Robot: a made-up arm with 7 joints. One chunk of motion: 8 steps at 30 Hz.
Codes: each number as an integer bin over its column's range. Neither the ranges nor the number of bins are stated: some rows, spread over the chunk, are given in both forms.
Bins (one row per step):
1: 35 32 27 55 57 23
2: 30 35 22 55 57 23
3: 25 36 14 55 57 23
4: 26 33 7 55 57 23
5: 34 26 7 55 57 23
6: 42 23 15 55 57 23
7: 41 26 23 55 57 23
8: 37 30 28 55 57 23
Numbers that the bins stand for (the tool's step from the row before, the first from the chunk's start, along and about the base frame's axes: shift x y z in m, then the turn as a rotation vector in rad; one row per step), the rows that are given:
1: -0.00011 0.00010 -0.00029 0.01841 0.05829 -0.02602
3: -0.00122 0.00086 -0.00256 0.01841 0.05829 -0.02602
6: 0.00067 -0.00162 -0.00238 0.01841 0.05829 -0.02602
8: 0.00011 -0.00029 -0.00011 0.01841 0.05829 -0.02602
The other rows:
2: -0.00067 0.00067 -0.00116 0.01841 0.05829 -0.02602
4: -0.00111 0.00029 -0.00378 0.01841 0.05829 -0.02602
5: -0.00022 -0.00105 -0.00378 0.01841 0.05829 -0.02602
7: 0.00056 -0.00105 -0.00098 0.01841 0.05829 -0.02602

